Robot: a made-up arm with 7 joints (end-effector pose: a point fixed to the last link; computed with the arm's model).
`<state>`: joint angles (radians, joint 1 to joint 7).
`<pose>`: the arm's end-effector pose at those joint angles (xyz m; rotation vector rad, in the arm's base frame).
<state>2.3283 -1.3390 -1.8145 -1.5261 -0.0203 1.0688 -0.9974</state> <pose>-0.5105 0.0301 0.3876 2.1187 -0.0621 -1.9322</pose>
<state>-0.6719 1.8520 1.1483 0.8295 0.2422 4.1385 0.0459</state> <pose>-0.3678 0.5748 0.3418 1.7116 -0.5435 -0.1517</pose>
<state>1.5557 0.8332 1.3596 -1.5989 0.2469 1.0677 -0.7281</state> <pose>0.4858 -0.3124 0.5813 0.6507 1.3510 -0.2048</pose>
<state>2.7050 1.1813 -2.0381 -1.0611 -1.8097 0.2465 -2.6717</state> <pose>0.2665 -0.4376 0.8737 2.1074 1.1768 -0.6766</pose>
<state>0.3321 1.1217 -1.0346 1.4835 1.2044 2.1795 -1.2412</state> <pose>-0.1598 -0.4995 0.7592 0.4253 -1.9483 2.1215</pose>
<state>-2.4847 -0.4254 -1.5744 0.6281 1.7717 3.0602 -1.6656</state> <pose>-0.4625 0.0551 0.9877 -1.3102 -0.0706 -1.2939</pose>
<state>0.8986 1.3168 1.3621 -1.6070 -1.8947 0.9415 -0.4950</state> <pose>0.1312 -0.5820 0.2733 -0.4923 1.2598 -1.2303</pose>
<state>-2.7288 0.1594 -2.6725 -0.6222 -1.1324 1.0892 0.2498</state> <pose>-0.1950 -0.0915 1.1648 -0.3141 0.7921 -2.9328</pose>
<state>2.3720 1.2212 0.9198 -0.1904 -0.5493 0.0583 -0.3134</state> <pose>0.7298 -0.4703 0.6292 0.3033 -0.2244 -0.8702</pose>
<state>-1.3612 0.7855 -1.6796 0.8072 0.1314 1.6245 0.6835</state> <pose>-0.4387 0.4934 0.9143 -1.0420 -0.5149 1.1089</pose>
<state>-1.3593 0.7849 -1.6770 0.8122 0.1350 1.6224 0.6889</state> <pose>-0.4414 0.4907 0.9139 -1.0452 -0.5185 1.1230</pose>
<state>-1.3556 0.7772 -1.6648 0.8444 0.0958 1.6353 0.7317</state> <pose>-0.4495 0.4757 0.9171 -1.0380 -0.5380 1.1451</pose>
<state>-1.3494 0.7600 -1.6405 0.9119 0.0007 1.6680 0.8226</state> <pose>-0.4637 0.4431 0.9248 -1.0116 -0.5798 1.1787</pose>
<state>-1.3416 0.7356 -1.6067 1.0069 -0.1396 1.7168 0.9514</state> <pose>-0.4803 0.3942 0.9350 -0.9589 -0.6412 1.2255</pose>
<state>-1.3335 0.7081 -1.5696 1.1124 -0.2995 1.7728 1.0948</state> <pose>-0.4944 0.3356 0.9443 -0.8809 -0.7153 1.2835</pose>
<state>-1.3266 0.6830 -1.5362 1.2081 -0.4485 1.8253 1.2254</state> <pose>-0.5026 0.2790 0.9498 -0.7934 -0.7896 1.3434</pose>
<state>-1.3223 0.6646 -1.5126 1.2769 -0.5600 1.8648 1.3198</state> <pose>-0.5055 0.2367 0.9518 -0.7194 -0.8484 1.3890</pose>
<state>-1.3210 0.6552 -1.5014 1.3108 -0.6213 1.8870 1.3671</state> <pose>-0.5054 0.2155 0.9523 -0.6750 -0.8792 1.4091</pose>
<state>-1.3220 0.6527 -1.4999 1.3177 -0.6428 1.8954 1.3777</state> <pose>-0.5046 0.2111 0.9529 -0.6575 -0.8855 1.4069</pose>
